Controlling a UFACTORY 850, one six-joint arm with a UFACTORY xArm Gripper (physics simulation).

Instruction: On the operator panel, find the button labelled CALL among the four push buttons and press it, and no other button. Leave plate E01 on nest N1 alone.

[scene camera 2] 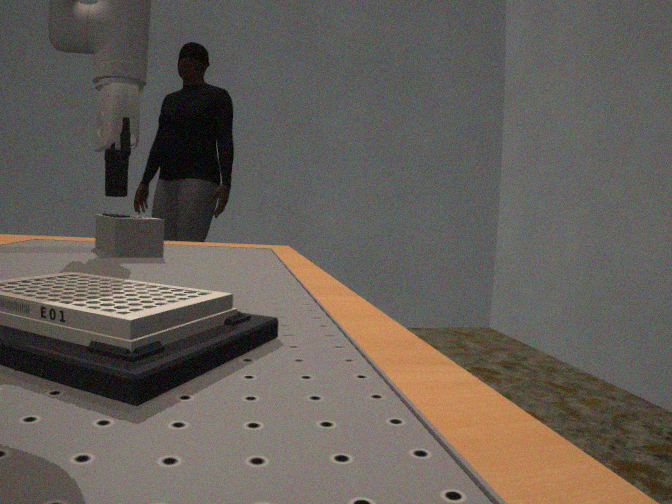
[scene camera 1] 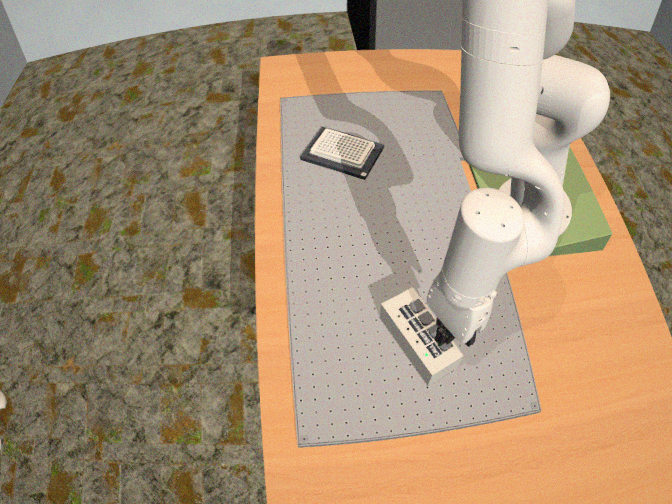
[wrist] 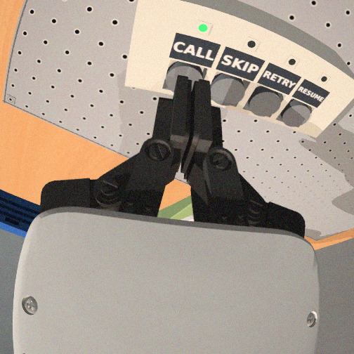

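The cream operator panel (scene camera 1: 432, 371) (scene camera 2: 130, 237) (wrist: 142, 65) bears four round grey buttons in a row. In the wrist view the CALL button (wrist: 175, 76) is at the left, partly hidden by the fingertips, and the light (wrist: 202, 28) (scene camera 1: 426, 354) above its label glows green. The SKIP button (wrist: 228, 91), RETRY button (wrist: 265, 102) and RESUME button (wrist: 297, 114) follow; their lights are dark. My gripper (scene camera 1: 442, 337) (scene camera 2: 116, 194) (wrist: 187, 97) is shut and empty, pointing down. Scene camera 2 shows a gap between fingertips and panel. Plate E01 (scene camera 1: 343, 146) (scene camera 2: 89, 325) sits on nest N1 (scene camera 1: 331, 166) (scene camera 2: 206, 356).
The panel and nest stand on a grey perforated board (scene camera 1: 347, 401) on the wooden table (scene camera 1: 461, 471). A green block (scene camera 1: 588, 217) lies under the arm's base. A person (scene camera 2: 198, 135) stands behind the table in scene camera 2.
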